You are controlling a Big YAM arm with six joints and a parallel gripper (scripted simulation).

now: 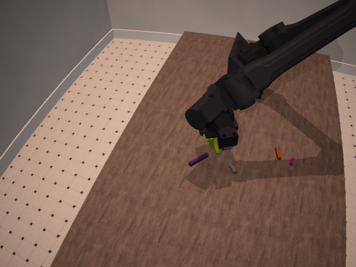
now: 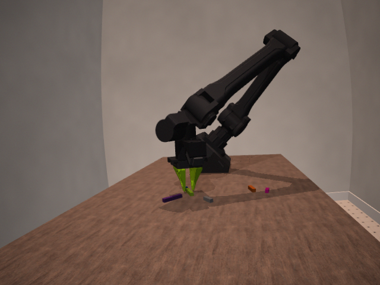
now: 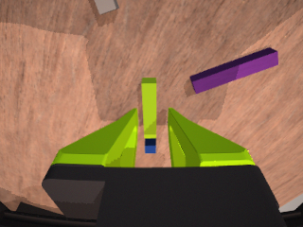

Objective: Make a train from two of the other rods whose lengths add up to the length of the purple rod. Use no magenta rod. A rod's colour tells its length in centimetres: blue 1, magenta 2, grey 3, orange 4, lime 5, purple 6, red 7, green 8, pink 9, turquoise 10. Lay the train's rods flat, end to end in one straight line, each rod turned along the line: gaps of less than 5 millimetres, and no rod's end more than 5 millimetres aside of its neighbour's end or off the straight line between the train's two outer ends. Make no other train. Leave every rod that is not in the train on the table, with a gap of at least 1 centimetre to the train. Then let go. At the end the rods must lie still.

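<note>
Now: the lime rod 10 mm below my hand. From my hand the other things lie so: grey rod (70 mm ahead, 60 mm to the left, 10 mm below); blue rod (40 mm behind, 10 mm to the right, 10 mm below); purple rod (50 mm ahead, 40 mm to the right, 10 mm below).
</note>
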